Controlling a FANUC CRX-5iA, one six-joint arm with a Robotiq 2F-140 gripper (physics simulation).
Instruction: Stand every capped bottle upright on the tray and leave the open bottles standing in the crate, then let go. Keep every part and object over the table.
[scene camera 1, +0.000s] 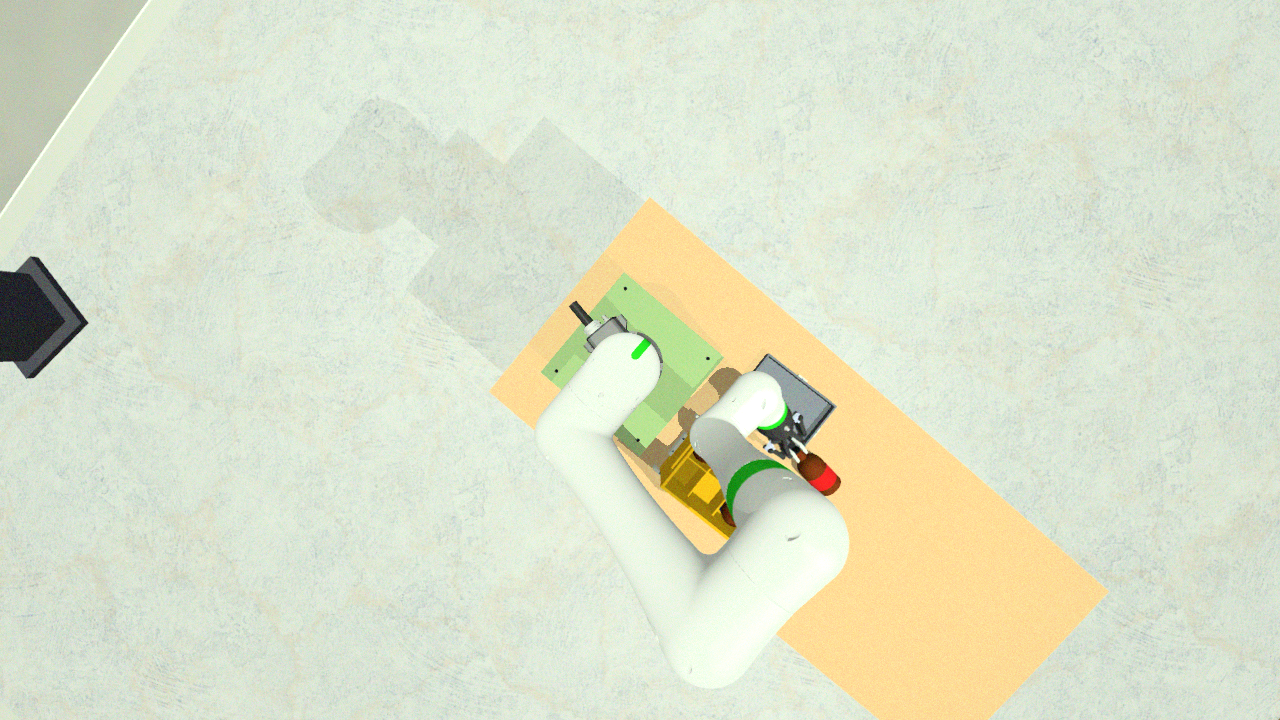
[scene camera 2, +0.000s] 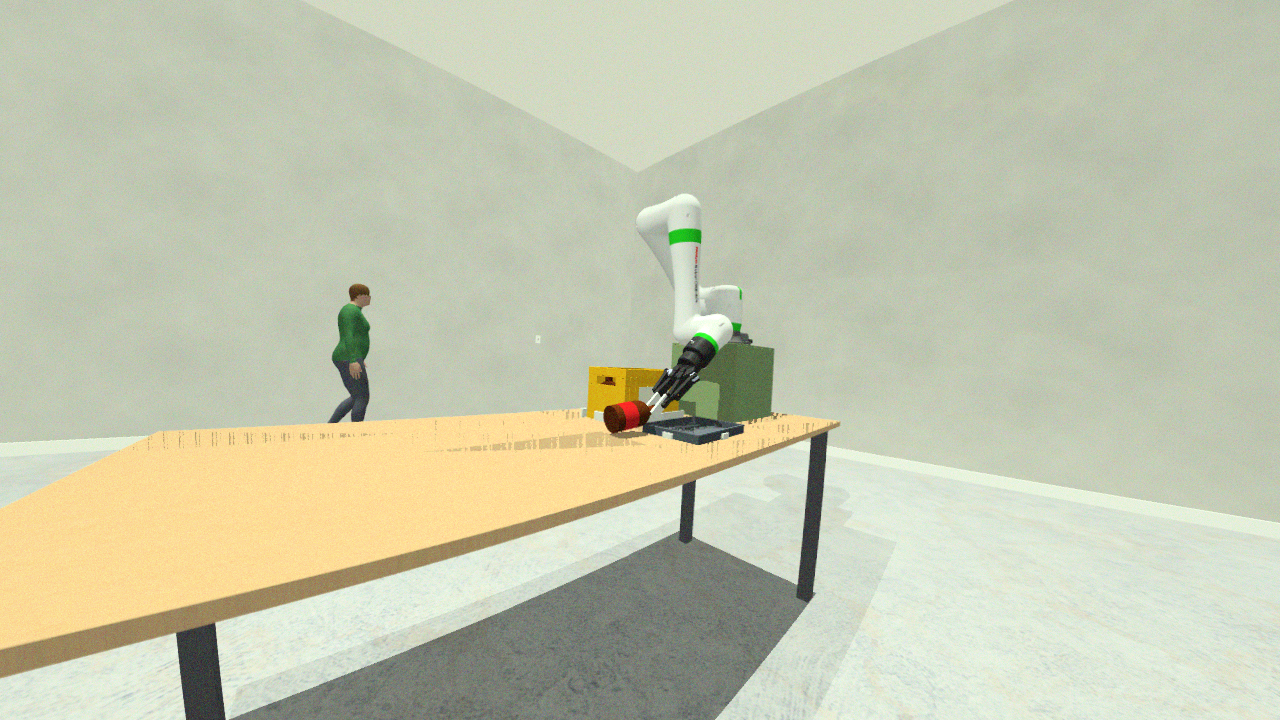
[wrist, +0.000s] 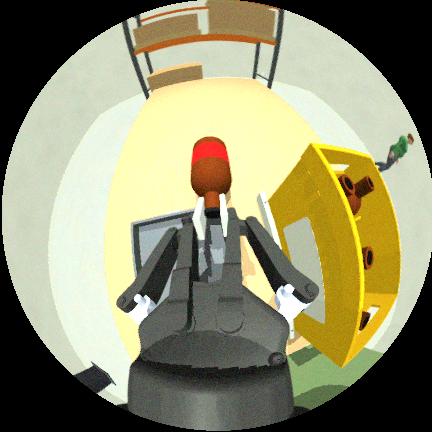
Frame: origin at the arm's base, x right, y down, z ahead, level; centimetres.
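Seen in the pictures: gripper, fingertip midpoint: (scene camera 1: 799, 454) (scene camera 2: 649, 414) (wrist: 212, 203); arm's base at its link origin: (scene camera 2: 724, 345).
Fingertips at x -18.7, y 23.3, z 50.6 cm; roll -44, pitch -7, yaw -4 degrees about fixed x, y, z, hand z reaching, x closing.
Note:
Offsets run from my fingertips to a thing's top centre. "spot": to the spot under its first point.
A brown bottle with a red label {dy -4.1, dx -0.5, dz +5.4 cm} (scene camera 1: 818, 472) (scene camera 2: 626, 416) (wrist: 211, 162) is tipped nearly on its side, low over the table, its base pointing away from my gripper. My gripper (scene camera 1: 799, 453) (scene camera 2: 652, 406) (wrist: 212, 203) is shut on its neck. The neck end looks dark; I cannot tell whether it is capped. The grey tray {spot: dy +4.7, dx -12.9, dz -12.4 cm} (scene camera 1: 801, 390) (scene camera 2: 702, 433) (wrist: 154, 241) lies under and beside the gripper. The yellow crate {dy -12.3, dx +22.3, dz -9.5 cm} (scene camera 1: 677, 479) (scene camera 2: 608, 401) (wrist: 295, 200) stands to the right in the wrist view. Several brown bottle necks {dy -11.0, dx +17.8, dz -10.2 cm} (wrist: 368, 257) show inside; their lower parts are mostly hidden.
A white strip {spot: dy +2.3, dx +10.6, dz -1.9 cm} (wrist: 270, 218) lies along the crate's near side. The green pedestal (scene camera 1: 682, 342) (scene camera 2: 750, 385) carries the arm's base. The arm covers part of the crate in the first scene view. A person in green (scene camera 2: 352, 335) (wrist: 399, 149) is beyond the table.

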